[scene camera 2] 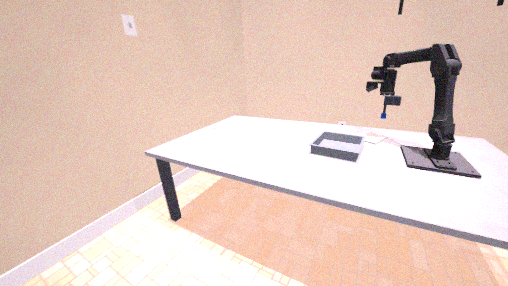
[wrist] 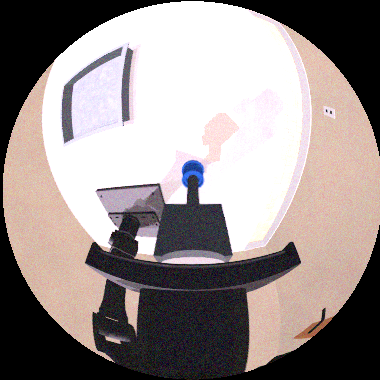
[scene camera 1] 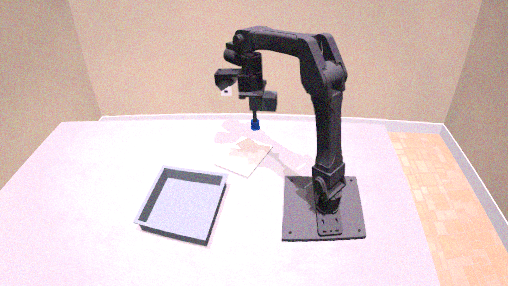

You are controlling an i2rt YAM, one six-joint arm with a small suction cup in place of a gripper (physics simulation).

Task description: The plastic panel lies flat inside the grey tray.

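Frame: origin at the arm's base, x ahead, y left, z up, level; millimetres.
Seen in the pictures: hand, tool point: (scene camera 2: 383, 118) (wrist: 192, 169) (scene camera 1: 255, 127); arm's base, link origin: (scene camera 2: 438, 159) (wrist: 131, 218) (scene camera 1: 327, 208).
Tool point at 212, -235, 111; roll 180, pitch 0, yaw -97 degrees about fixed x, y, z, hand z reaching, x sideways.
Pixels of each thing's top centre, then the offset from my tool point to it, as dx, dy, dz. Level surfaces: height alone.
- plastic panel, top centre: (wrist: 195, 125) (scene camera 1: 244, 154) (scene camera 2: 371, 136) +42, -12, -119
- grey tray, top centre: (wrist: 81, 96) (scene camera 1: 180, 198) (scene camera 2: 338, 140) +207, +232, -75
- table, surface height: dz -125
The plastic panel (scene camera 1: 238, 161) (scene camera 2: 375, 139) (wrist: 221, 131) is a thin, pale square. It lies flat on the table behind and to the right of the tray in the first scene view, outside the tray. The arm's shadow falls on part of it, and its outline is washed out in the wrist view. The grey tray (scene camera 1: 195, 176) (scene camera 2: 335, 152) (wrist: 127, 85) is square with low walls and holds no panel. My gripper (scene camera 1: 255, 125) (scene camera 2: 383, 115) (wrist: 192, 173), a blue suction cup, is open and empty. It points down, well above the table and roughly over the panel.
The arm's dark base plate (scene camera 1: 297, 220) (scene camera 2: 417, 160) (wrist: 125, 196) is on the table (scene camera 1: 90, 200) (scene camera 2: 260, 150), to the right of the tray and panel in the first scene view. A wall runs behind the table's far edge.
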